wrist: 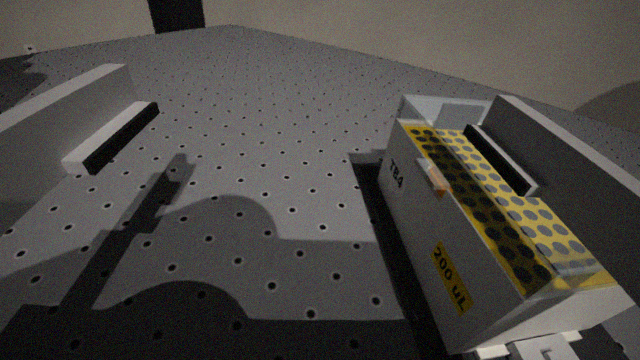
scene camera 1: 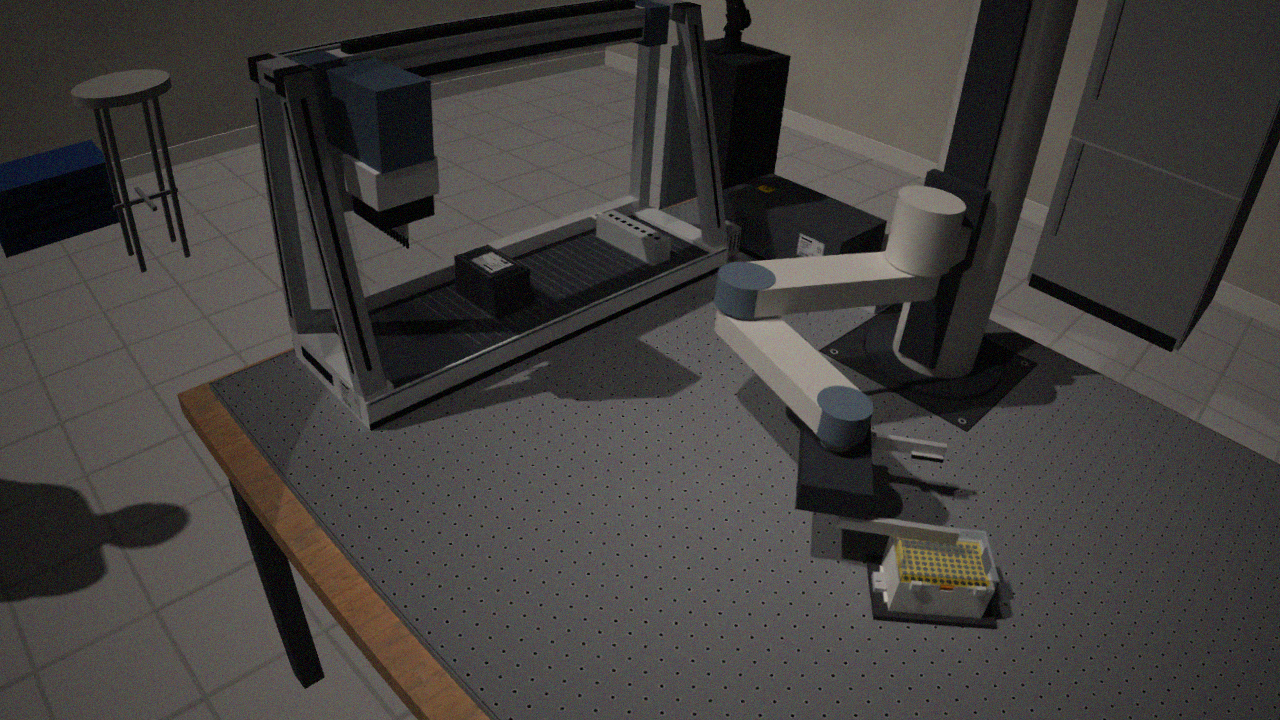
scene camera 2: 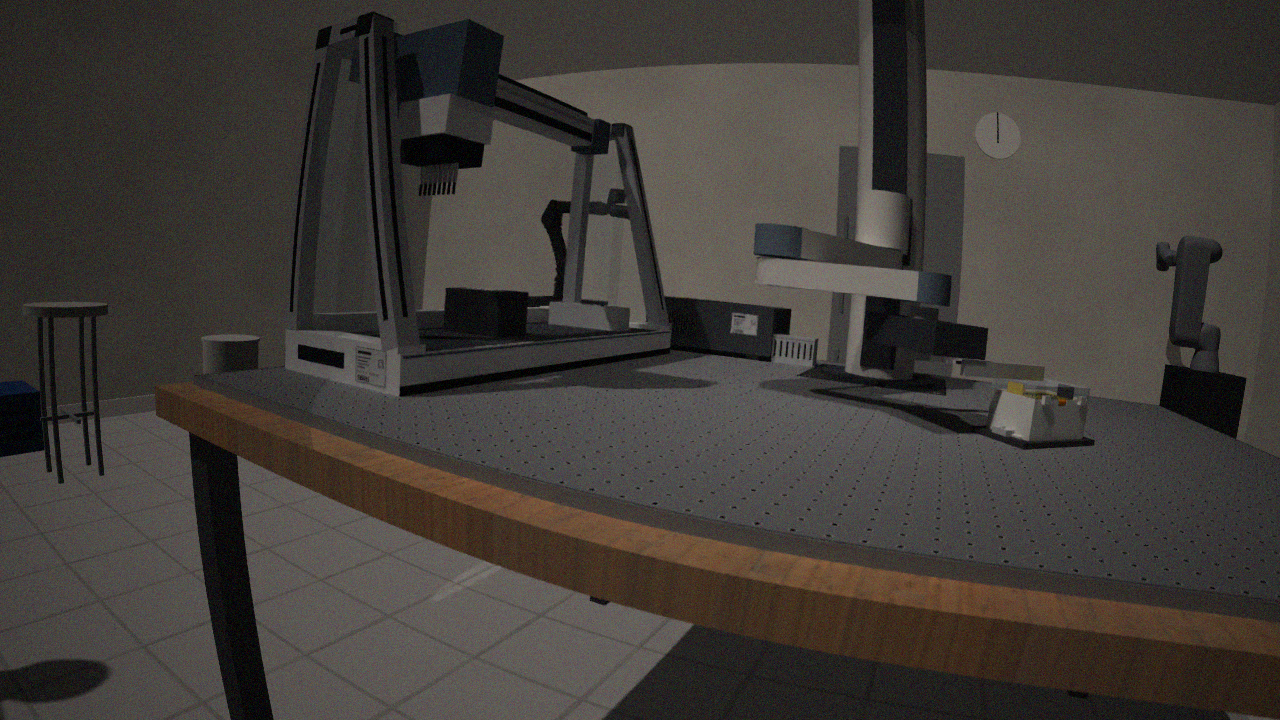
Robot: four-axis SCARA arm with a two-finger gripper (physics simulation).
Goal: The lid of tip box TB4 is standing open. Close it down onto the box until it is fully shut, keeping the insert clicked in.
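Frame: origin at the arm's base, x ahead, y left, z up, level; millimetres.
Seen in the pictures: gripper, between the fingertips: (wrist: 319, 98) (scene camera 1: 950, 491) (scene camera 2: 1005, 365); arm's base, origin of its link: (scene camera 1: 930, 363) (scene camera 2: 877, 384).
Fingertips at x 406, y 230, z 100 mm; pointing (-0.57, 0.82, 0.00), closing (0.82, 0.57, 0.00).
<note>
Pixels of each thing's top centre, then the offset from my fingertips to it. "spot": a spot on its surface instead. Level surfaces: height alone.
- Tip box TB4, centre of its top: (wrist: 530, 149) (scene camera 1: 946, 551) (scene camera 2: 1042, 381) dz -10, dx +89, dy +46 mm
- clear lid, a spot on its surface: (wrist: 417, 107) spot: dz -10, dx +32, dy +52 mm
- small orange piece, a spot on its surface: (wrist: 437, 181) spot: dz -23, dx +57, dy +10 mm
- dark base plate, a spot on its surface: (scene camera 1: 930, 617) spot: dz -79, dx +131, dy +71 mm
- perforated table top, height of its surface: dz -87 mm
- gantry machine, a spot on its surface: (scene camera 2: 537, 356) (scene camera 1: 526, 344) spot: dz -59, dx +149, dy -680 mm
Tip box TB4 (scene camera 1: 939, 601) (scene camera 2: 1038, 420) (wrist: 415, 215) is white, upright, and labelled "200 uL". Its yellow insert (scene camera 1: 939, 565) (scene camera 2: 1015, 387) (wrist: 505, 190) looks level inside; whether it is clicked in cannot be told. The clear lid (scene camera 1: 991, 555) (wrist: 417, 107) shows as see-through walls above the insert; its exact angle is hard to make out. A small orange piece (scene camera 1: 947, 587) (scene camera 2: 1061, 402) (wrist: 437, 181) sits at the labelled side's top edge. My gripper (scene camera 1: 941, 492) (wrist: 319, 98) is wide open and empty. In the wrist view its right finger overlaps the insert's far side; contact cannot be told.
The box stands on a dark base plate (scene camera 1: 930, 617) on the perforated table top (scene camera 1: 626, 537). A gantry machine (scene camera 1: 537, 344) (scene camera 2: 537, 356) stands at the back left. The arm's column (scene camera 1: 1020, 170) (scene camera 2: 863, 116) rises behind the gripper. The wooden table edge (scene camera 1: 295, 537) (scene camera 2: 626, 550) shows at the front.
</note>
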